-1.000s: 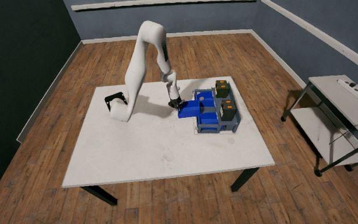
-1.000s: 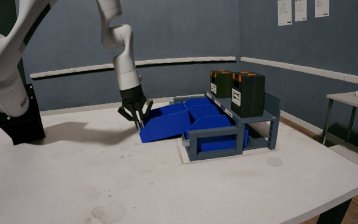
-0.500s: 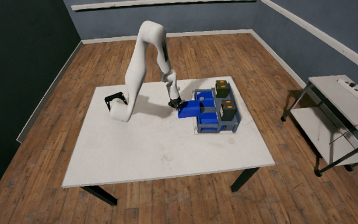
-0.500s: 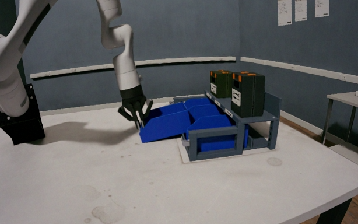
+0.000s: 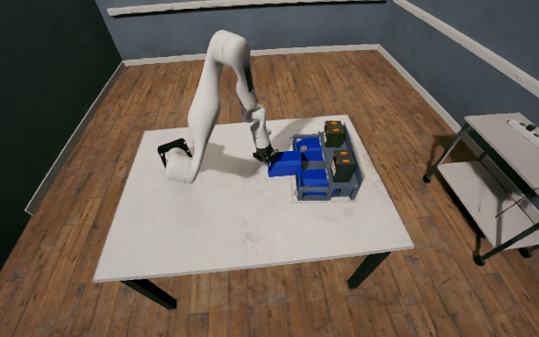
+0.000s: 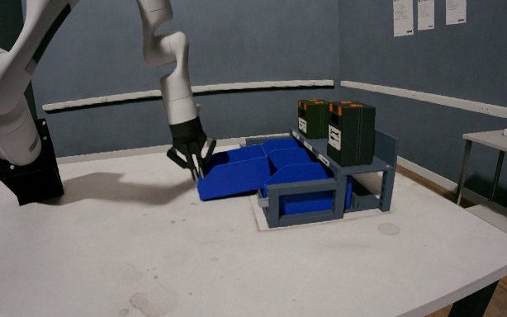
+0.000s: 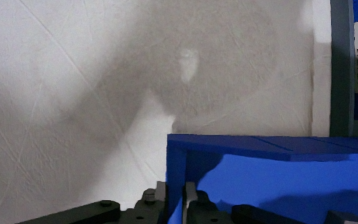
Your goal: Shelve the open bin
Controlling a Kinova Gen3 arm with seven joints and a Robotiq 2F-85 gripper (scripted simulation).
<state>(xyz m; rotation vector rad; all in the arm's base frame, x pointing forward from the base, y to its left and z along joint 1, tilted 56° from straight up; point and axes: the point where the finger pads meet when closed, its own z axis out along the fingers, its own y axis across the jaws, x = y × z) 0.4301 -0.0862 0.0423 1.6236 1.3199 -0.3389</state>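
Right now the grey block is 50 mm to the right of my hand, 20 mm below it and 20 mm ahead of it. Also, from my hand: grey shelf 240 mm ahead, 110 mm to the right, 20 mm above.
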